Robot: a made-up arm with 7 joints.
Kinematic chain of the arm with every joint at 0, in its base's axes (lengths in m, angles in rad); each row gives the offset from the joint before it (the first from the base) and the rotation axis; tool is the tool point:
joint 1: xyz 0 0 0.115 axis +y
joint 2: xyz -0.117 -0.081 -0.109 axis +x
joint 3: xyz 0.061 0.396 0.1 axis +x
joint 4: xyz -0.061 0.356 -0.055 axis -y
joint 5: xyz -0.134 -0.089 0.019 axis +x
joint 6: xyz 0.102 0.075 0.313 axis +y
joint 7: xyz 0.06 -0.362 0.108 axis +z
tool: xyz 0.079 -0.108 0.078
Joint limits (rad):
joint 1: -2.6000..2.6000
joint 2: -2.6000..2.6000
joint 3: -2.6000..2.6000
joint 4: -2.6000..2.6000
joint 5: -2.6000..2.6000
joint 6: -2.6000..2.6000
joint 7: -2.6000..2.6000
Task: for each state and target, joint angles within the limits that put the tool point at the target. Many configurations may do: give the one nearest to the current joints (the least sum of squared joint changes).
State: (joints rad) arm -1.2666 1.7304 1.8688 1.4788 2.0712 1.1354 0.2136
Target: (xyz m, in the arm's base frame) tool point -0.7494 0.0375 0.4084
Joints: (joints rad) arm -1.6164 1.0547 1.4007 0.6054 2.2788 0.8880 -0.0763
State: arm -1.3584 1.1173 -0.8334 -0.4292 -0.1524 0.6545 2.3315
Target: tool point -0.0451 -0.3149 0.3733
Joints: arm -0.9047 1.7229 -0.6629 -0.7513 0.6157 0.6020 2.2096
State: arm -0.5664 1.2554 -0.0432 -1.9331 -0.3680 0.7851 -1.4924
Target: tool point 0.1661 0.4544 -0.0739
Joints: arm -0.2805 0.8004 -0.2320 -2.5651 -0.2816 0.9237 -1.4059
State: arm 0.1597 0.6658 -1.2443 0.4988 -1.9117 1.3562 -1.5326
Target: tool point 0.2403 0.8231 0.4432
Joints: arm 0.6631 0.9563 -1.0811 0.1642 -1.8747 1.4774 -1.5173
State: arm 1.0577 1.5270 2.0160 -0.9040 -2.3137 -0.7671 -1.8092
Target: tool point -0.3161 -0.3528 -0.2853
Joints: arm 0.6775 1.7747 2.4822 -1.0673 -1.8282 -0.8617 -1.7369
